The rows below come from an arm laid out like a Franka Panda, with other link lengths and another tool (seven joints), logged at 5 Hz.
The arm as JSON. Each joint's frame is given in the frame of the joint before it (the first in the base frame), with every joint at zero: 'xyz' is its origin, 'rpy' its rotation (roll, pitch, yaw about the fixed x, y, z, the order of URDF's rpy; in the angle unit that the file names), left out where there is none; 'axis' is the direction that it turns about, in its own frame. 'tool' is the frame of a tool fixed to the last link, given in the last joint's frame.
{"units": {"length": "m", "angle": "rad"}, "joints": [
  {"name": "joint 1", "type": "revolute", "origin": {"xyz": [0.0, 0.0, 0.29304], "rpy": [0.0, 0.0, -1.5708]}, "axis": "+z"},
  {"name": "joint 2", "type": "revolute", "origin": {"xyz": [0.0, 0.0, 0.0], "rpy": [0.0, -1.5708, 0.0]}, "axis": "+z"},
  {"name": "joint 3", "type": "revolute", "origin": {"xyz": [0.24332, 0.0, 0.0], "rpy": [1.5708, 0.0, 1.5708]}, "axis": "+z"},
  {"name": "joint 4", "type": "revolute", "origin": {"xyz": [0.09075, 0.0, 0.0], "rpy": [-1.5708, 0.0, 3.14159]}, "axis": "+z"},
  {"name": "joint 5", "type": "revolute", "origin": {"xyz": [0.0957, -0.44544, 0.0], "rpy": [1.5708, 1.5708, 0.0]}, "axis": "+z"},
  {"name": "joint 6", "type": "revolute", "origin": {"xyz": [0.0, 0.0, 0.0], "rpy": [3.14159, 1.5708, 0.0]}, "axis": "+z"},
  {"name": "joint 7", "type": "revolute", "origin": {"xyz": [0.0, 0.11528, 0.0], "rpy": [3.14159, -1.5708, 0.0]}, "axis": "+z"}
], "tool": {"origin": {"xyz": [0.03, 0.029, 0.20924], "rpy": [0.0, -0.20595, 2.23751]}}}
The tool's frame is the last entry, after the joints.
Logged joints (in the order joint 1, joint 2, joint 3, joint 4, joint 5, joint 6, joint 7), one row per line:
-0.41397, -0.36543, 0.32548, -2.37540, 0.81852, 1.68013, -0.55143
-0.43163, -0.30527, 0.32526, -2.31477, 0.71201, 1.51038, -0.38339
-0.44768, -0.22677, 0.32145, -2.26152, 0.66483, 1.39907, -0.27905
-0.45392, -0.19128, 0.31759, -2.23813, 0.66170, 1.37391, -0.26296
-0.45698, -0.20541, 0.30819, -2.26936, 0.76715, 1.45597, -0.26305
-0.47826, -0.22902, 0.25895, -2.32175, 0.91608, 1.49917, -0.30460
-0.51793, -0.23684, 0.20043, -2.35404, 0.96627, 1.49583, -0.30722
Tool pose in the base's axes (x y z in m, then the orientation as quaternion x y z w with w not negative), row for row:
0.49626, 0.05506, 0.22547, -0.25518, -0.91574, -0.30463, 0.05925
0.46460, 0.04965, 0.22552, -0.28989, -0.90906, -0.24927, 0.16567
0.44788, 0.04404, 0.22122, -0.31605, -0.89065, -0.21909, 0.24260
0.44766, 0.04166, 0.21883, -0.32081, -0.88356, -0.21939, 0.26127
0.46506, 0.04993, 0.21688, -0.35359, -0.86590, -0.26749, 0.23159
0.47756, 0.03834, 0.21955, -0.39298, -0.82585, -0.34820, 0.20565
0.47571, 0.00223, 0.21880, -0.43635, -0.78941, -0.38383, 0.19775
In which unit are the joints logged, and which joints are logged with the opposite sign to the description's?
The joints are logged in radians. Opposite sign: none.
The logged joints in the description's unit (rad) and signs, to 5 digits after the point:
-0.41397, -0.36543, 0.32548, -2.37540, 0.81852, 1.68013, -0.55143
-0.43163, -0.30527, 0.32526, -2.31477, 0.71201, 1.51038, -0.38339
-0.44768, -0.22677, 0.32145, -2.26152, 0.66483, 1.39907, -0.27905
-0.45392, -0.19128, 0.31759, -2.23813, 0.66170, 1.37391, -0.26296
-0.45698, -0.20541, 0.30819, -2.26936, 0.76715, 1.45597, -0.26305
-0.47826, -0.22902, 0.25895, -2.32175, 0.91608, 1.49917, -0.30460
-0.51793, -0.23684, 0.20043, -2.35404, 0.96627, 1.49583, -0.30722

